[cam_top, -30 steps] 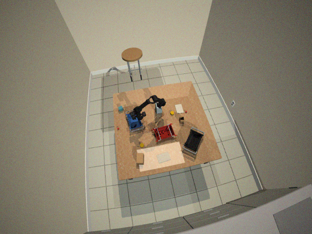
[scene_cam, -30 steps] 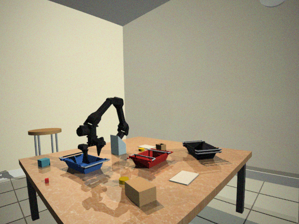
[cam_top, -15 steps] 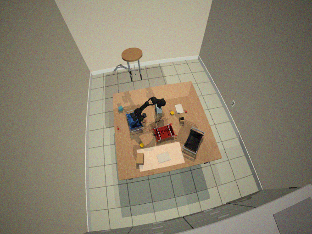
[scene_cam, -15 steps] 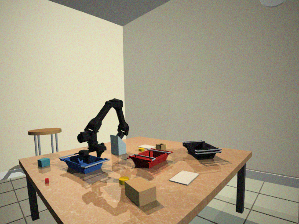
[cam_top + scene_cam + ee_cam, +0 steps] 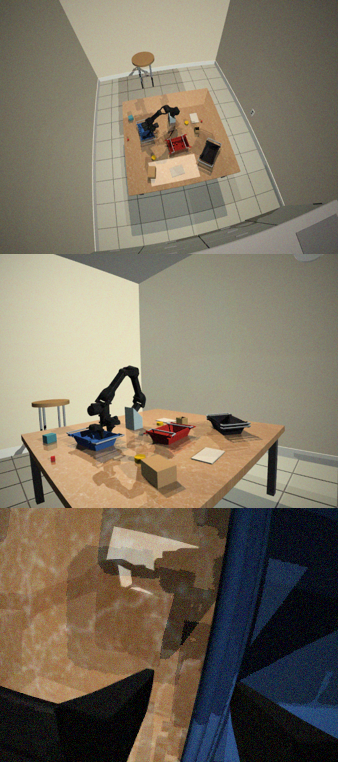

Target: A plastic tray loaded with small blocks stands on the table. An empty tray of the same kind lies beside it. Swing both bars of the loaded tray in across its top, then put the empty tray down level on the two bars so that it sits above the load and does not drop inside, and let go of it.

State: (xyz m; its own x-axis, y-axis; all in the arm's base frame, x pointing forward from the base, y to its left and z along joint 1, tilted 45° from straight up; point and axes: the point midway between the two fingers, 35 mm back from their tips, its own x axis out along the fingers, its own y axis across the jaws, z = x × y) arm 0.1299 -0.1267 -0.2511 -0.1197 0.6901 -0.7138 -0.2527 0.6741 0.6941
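The blue tray lies 7 cm to the right of my gripper tip, 3 cm above it and 2 cm ahead of it. From my gripper tip the other things lie so: teal block (28 cm to the right, 20 cm behind, 1 cm above); small red cube (30 cm to the right, 11 cm ahead); tan box (54 cm ahead, 2 cm above, 1 cm to the right).
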